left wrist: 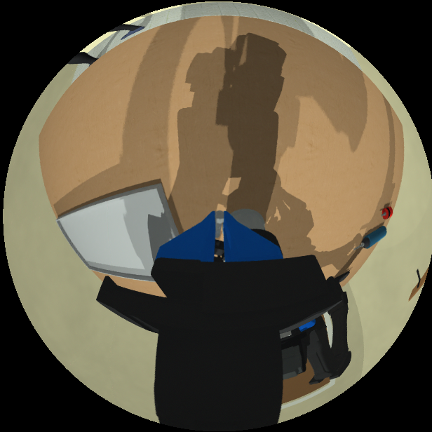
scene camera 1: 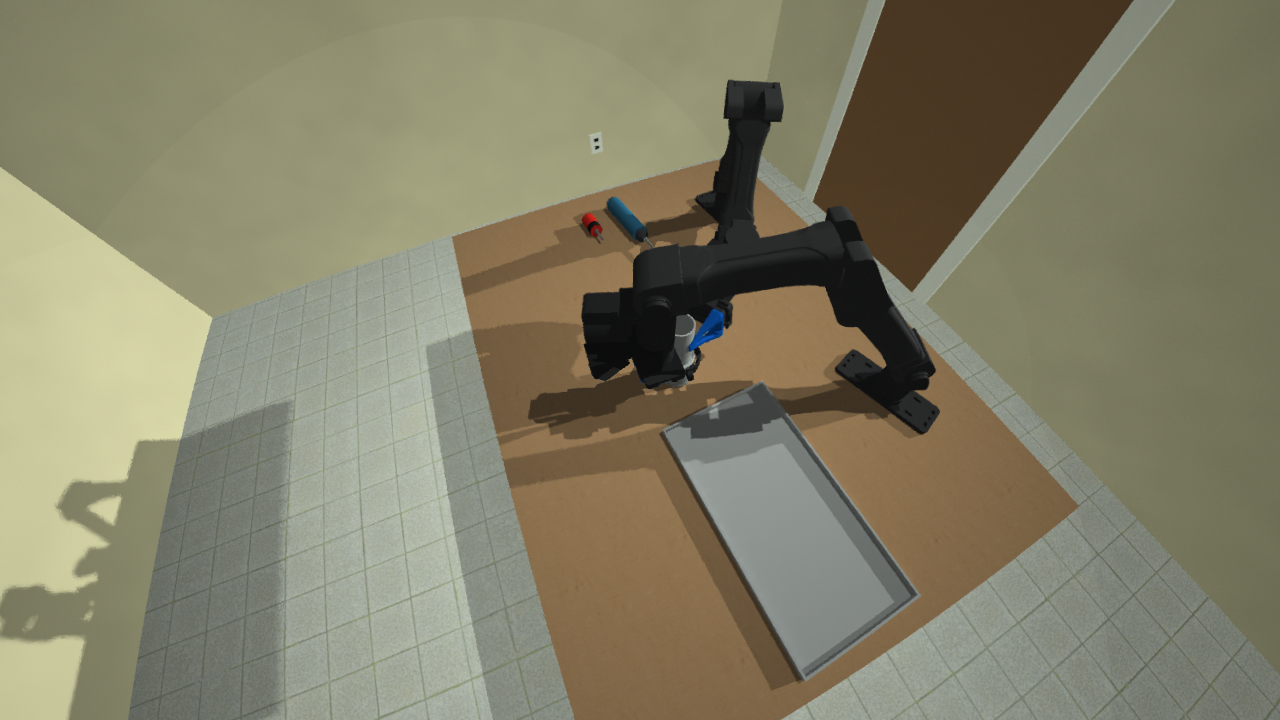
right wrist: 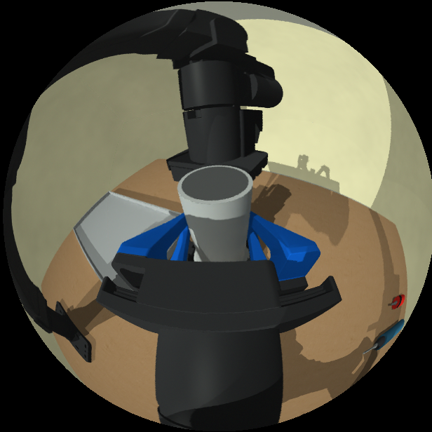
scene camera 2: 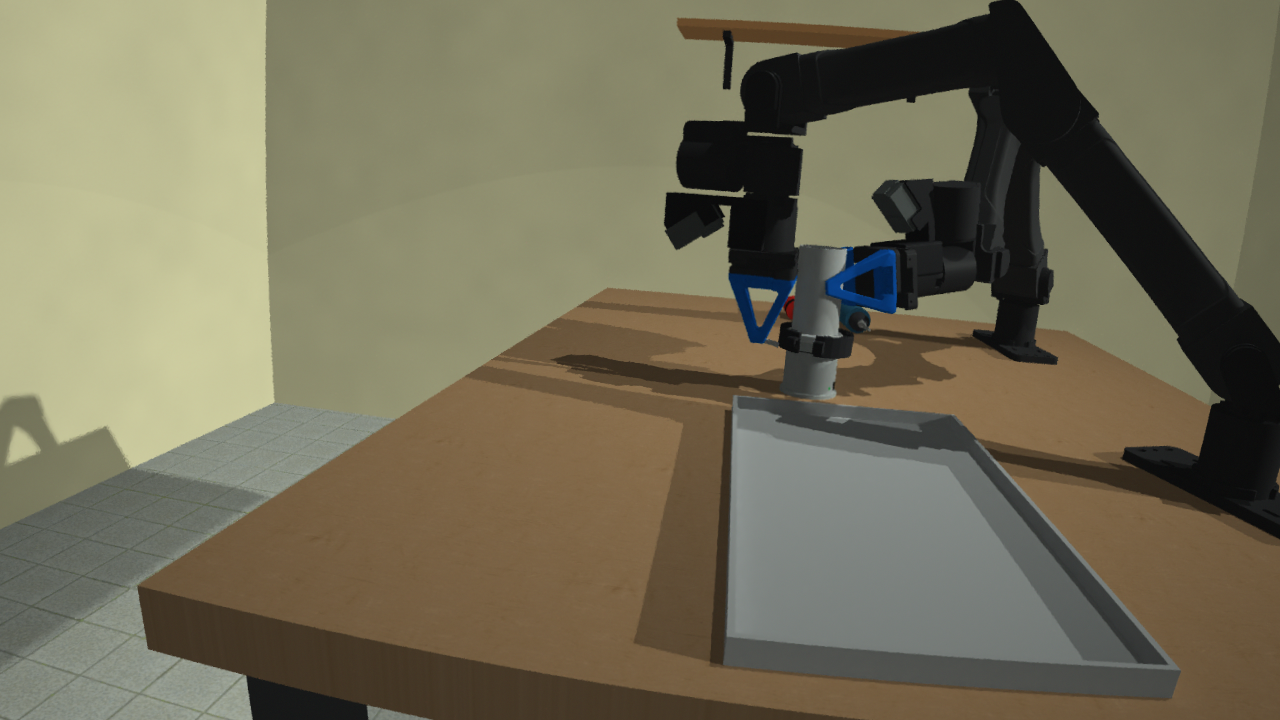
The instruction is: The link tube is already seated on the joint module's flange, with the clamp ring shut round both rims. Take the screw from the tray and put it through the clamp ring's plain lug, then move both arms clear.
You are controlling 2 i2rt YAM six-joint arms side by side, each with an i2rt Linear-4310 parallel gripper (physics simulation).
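Where they show: left gripper, between the fingertips: (scene camera 1: 655, 383) (scene camera 2: 757, 342); right gripper, between the fingertips: (scene camera 1: 676, 342) (scene camera 2: 812, 286); left arm's base, origin of its link: (scene camera 1: 885, 390) (scene camera 2: 1229, 496); right arm's base, origin of its link: (scene camera 2: 1011, 348).
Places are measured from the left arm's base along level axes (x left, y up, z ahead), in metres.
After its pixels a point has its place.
Observation:
The pale grey link tube (scene camera 1: 683, 343) @(x -0.297, y 0.140, z 0.285 m) (scene camera 2: 816, 295) @(x -0.296, y 0.111, z 0.283 m) (right wrist: 220, 235) stands upright on the joint module (scene camera 2: 810, 376) @(x -0.291, y 0.025, z 0.282 m). The black clamp ring (scene camera 2: 836, 345) @(x -0.278, y 0.062, z 0.262 m) goes round their seam. My right gripper (scene camera 2: 833, 283) @(x -0.317, y 0.118, z 0.280 m) (right wrist: 218, 216) is shut on the tube's upper part, one blue finger on each side. My left gripper (scene camera 2: 758, 340) @(x -0.309, y 0.057, z 0.339 m) (left wrist: 219, 216) points down beside the ring, its fingers shut on the small screw (scene camera 2: 772, 342) @(x -0.298, y 0.059, z 0.326 m) (left wrist: 219, 220). The screw points toward the ring; whether its tip is in the lug cannot be told. The left fingertips are hidden in scene camera 1.
The grey tray (scene camera 1: 805, 537) @(x 0.043, y 0.004, z 0.341 m) (scene camera 2: 859, 537) @(x 0.039, y 0.004, z 0.376 m) (left wrist: 100, 230) (right wrist: 115, 225) lies in front of the joint module. A red tool (scene camera 1: 590, 223) @(x -0.775, y 0.032, z 0.124 m) (left wrist: 387, 213) and a blue screwdriver (scene camera 1: 624, 217) @(x -0.725, y 0.037, z 0.049 m) (left wrist: 376, 236) lie toward the back. The left forearm arches over the right arm's reach.

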